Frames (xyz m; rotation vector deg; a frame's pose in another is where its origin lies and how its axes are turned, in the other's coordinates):
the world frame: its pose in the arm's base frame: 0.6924 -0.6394 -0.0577 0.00 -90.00 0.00
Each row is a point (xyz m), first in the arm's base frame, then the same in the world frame.
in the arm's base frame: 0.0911 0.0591 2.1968
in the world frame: 2.2545 0.6985 0.6013
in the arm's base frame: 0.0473 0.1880 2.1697
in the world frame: 2.2274 0.8274 0.6451
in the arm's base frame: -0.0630 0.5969 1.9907
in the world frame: 2.0484 1.2363 0.7554
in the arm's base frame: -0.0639 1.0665 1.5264
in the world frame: 1.5841 1.7059 0.7563
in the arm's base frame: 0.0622 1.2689 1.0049
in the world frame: 1.0626 1.9083 0.6302
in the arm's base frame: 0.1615 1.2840 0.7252
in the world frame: 0.7829 1.9234 0.5309
